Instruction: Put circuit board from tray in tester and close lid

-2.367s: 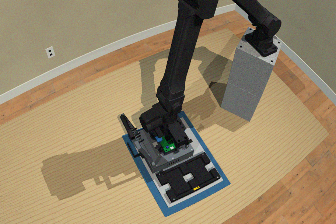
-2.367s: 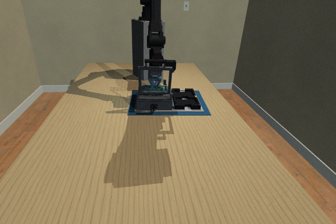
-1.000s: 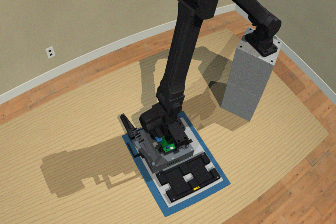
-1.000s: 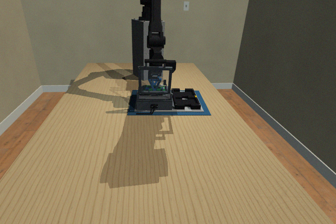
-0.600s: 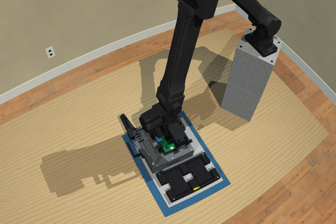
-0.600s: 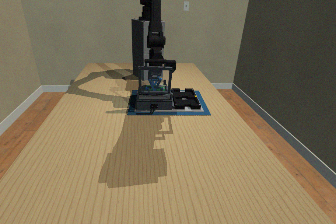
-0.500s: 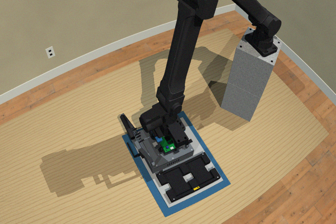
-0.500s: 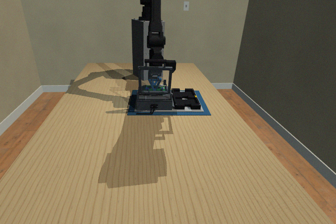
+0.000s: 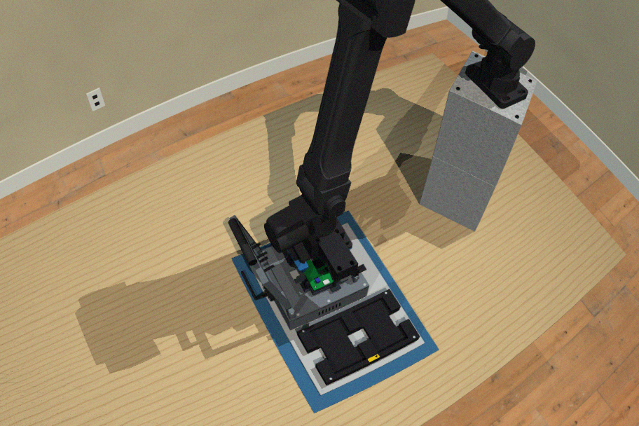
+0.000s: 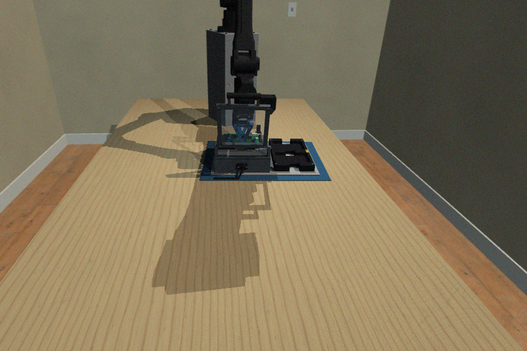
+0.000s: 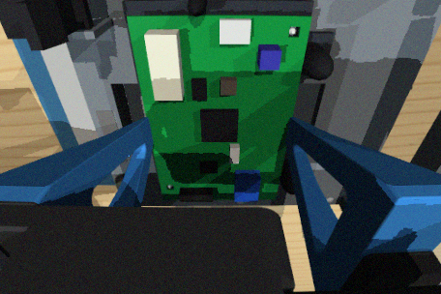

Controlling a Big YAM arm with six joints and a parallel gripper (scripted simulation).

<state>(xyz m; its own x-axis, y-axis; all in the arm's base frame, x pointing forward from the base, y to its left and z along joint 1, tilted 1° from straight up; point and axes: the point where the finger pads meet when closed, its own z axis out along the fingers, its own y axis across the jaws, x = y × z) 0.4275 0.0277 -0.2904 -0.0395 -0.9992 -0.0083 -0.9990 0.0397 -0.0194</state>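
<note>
Right now my hand is right at the green circuit board. The rest, counted from my hand: grey tester: 3 cm ahead, 3 cm to the left, 3 cm above; black latch hook: 6 cm behind, 6 cm to the left; lid: 12 cm ahead, 1 cm to the right, 10 cm above.
</note>
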